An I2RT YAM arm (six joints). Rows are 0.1 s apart.
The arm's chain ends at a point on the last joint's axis. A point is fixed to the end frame.
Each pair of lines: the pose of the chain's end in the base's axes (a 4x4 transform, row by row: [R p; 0 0 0 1], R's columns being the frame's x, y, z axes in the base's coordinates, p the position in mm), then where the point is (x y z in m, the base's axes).
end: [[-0.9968 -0.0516 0.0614 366.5], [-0.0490 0.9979 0.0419 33.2], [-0.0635 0.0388 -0.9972 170.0], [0 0 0 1]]
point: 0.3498 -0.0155 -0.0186
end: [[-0.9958 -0.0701 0.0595 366.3], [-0.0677 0.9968 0.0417 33.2], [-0.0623 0.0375 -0.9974 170.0], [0 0 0 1]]
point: 0.3503 -0.0160 -0.0185
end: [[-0.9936 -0.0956 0.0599 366.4], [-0.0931 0.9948 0.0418 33.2], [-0.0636 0.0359 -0.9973 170.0], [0 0 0 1]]
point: 0.3519 -0.0167 -0.0184
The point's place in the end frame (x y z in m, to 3 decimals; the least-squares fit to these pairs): 0.031 -0.055 0.185
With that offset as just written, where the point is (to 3 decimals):
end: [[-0.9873 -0.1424 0.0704 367.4], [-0.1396 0.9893 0.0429 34.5], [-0.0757 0.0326 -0.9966 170.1], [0 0 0 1]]
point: 0.358 -0.016 -0.018
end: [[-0.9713 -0.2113 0.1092 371.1], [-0.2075 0.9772 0.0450 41.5], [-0.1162 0.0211 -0.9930 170.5], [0 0 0 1]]
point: 0.373 -0.010 -0.018
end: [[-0.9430 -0.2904 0.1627 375.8], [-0.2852 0.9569 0.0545 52.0], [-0.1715 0.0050 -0.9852 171.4], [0 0 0 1]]
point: 0.393 0.001 -0.016
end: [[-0.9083 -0.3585 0.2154 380.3], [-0.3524 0.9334 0.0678 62.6], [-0.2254 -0.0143 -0.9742 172.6], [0 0 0 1]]
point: 0.412 0.013 -0.014
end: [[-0.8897 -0.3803 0.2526 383.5], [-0.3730 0.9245 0.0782 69.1], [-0.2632 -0.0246 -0.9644 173.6], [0 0 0 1]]
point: 0.424 0.021 -0.012
